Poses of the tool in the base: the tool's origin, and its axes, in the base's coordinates. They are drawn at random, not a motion.
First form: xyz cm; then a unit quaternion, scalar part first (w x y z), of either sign.
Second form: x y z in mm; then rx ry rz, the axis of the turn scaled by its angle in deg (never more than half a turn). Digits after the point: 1 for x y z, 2 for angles.
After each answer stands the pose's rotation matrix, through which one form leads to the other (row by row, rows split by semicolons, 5 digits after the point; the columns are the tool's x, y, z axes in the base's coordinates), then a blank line. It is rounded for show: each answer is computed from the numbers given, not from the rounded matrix.
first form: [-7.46 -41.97 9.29 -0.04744 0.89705 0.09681 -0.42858]
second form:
[-74.6 -419.7 92.9 -156.77 -16.92 74.90]
0.61389 0.13302 -0.77810; 0.21435 -0.97675 0.00213; -0.75973 -0.16809 -0.62814

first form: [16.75 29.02 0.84 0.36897 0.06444 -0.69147 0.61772]
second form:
[167.5 290.2 8.4 9.48 -101.70 90.85]
-0.71942 -0.54496 -0.43065; 0.36672 0.22854 -0.90182; 0.58988 -0.80672 0.03543

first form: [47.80 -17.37 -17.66 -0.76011 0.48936 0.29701 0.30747]
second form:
[478.0 -173.7 -176.6 -61.04 -37.05 -38.35]
0.63449 0.75812 -0.15059; -0.17673 0.33197 0.92658; 0.75245 -0.56130 0.34462

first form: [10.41 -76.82 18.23 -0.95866 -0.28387 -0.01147 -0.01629]
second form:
[104.1 -768.2 182.3 32.98 1.33 1.89]
0.99921 -0.02472 0.03124; 0.03774 0.83831 -0.54389; -0.01274 0.54464 0.83857

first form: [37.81 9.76 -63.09 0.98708 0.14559 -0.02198 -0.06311]
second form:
[378.1 97.6 -630.9 16.76 -2.53 -7.26]
0.99107 0.11819 -0.06177; -0.13099 0.94964 -0.28465; 0.02502 0.29020 0.95664

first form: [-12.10 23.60 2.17 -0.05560 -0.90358 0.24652 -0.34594]
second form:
[-121.0 236.0 21.7 157.13 -42.87 60.16]
0.63910 -0.48397 0.59776; -0.40703 -0.87227 -0.27104; 0.65259 -0.07008 -0.75447

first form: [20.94 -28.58 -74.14 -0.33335 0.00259 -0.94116 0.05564]
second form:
[209.4 -285.8 -741.4 -0.39 140.81 -8.32]
-0.77774 0.03222 0.62776; -0.04197 0.99380 -0.10300; -0.62718 -0.10646 -0.77157

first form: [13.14 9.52 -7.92 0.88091 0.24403 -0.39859 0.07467]
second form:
[131.4 95.2 -79.2 29.13 -47.58 8.91]
0.67110 -0.32609 -0.66580; -0.06298 0.86975 -0.48946; 0.73869 0.37041 0.56315

